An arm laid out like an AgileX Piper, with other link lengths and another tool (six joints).
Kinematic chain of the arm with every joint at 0, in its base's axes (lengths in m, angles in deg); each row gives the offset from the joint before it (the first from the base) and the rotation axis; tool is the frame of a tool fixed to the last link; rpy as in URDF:
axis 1: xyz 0 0 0.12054 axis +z
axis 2: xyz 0 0 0 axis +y
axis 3: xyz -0.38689 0 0.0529 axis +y
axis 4: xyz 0.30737 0 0.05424 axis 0.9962 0 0.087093
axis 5: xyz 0 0 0 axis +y
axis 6: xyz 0.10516 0 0.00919 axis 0.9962 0 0.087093
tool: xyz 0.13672 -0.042 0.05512 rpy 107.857 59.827 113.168
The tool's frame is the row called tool.
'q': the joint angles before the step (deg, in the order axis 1, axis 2, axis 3, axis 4, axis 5, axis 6). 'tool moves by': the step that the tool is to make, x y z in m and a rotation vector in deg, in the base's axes. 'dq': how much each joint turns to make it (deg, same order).
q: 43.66, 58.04, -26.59, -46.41, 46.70, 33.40
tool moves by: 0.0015, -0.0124, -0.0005, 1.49, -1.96, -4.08
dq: -0.24, 0.22, 1.21, -3.43, 0.06, 7.21
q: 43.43, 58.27, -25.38, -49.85, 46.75, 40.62
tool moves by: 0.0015, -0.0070, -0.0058, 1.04, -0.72, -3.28
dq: -0.01, 1.32, 0.91, -2.35, -0.06, 6.07
